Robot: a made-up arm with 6 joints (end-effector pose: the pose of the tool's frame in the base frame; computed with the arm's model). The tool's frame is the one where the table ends.
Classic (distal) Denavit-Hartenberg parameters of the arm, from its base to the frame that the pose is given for. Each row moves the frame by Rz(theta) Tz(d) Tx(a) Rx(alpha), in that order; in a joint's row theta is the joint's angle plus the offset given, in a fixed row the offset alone. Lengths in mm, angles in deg.
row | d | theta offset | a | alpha
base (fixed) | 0 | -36.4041 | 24.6 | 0
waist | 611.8 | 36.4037 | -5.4 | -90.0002
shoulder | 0 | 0.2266 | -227.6 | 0
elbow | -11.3 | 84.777 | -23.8 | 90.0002
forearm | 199 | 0 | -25.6 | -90.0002
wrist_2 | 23.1 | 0 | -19.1 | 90.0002
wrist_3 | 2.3 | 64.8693 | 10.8 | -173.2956
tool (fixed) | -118.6 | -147.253 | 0 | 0
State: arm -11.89 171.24 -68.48 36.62 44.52 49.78
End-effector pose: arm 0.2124 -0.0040 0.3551 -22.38 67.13 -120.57
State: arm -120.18 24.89 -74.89 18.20 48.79 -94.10
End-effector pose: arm 0.0413 0.0005 0.9316 -102.38 -14.82 -45.24
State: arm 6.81 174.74 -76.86 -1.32 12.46 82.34
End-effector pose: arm 0.2624 0.0443 0.3093 -16.14 16.34 -105.88
Working (the frame after each row of the table, in the pose's form):
after base (fixed): 0.0198 -0.0146 0.0000 0.00 0.00 -36.40
after waist: 0.0144 -0.0152 0.6118 -89.88 -5.35 5.35
after shoulder: 0.2396 0.0116 0.6318 13.04 -125.72 -126.38
after elbow: 0.2645 0.0032 0.6306 10.52 -176.81 0.27
after forearm: 0.2799 0.0057 0.4305 5.58 -121.86 -121.56
after wrist_2: 0.2948 0.0311 0.4255 11.68 -164.27 1.48
after wrist_3: 0.3021 0.0381 0.4209 9.79 17.67 39.76

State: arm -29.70 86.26 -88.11 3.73 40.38 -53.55
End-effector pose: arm 0.2608 -0.1481 0.8511 -25.92 -48.63 -12.23
Working (the frame after each row of the table, in the pose's form):
after base (fixed): 0.0198 -0.0146 0.0000 0.00 0.00 -36.40
after waist: 0.0151 -0.0119 0.6118 -87.80 23.28 -23.28
after shoulder: 0.0030 -0.0050 0.8390 -49.20 79.02 44.26
after elbow: -0.0051 -0.0134 0.8626 21.52 81.14 -24.25
after forearm: 0.1631 -0.1113 0.9117 -49.52 73.96 43.02
after wrist_2: 0.1830 -0.0972 0.9291 33.38 119.36 -12.93
after wrist_3: 0.1810 -0.0929 0.9191 -67.20 13.90 121.38

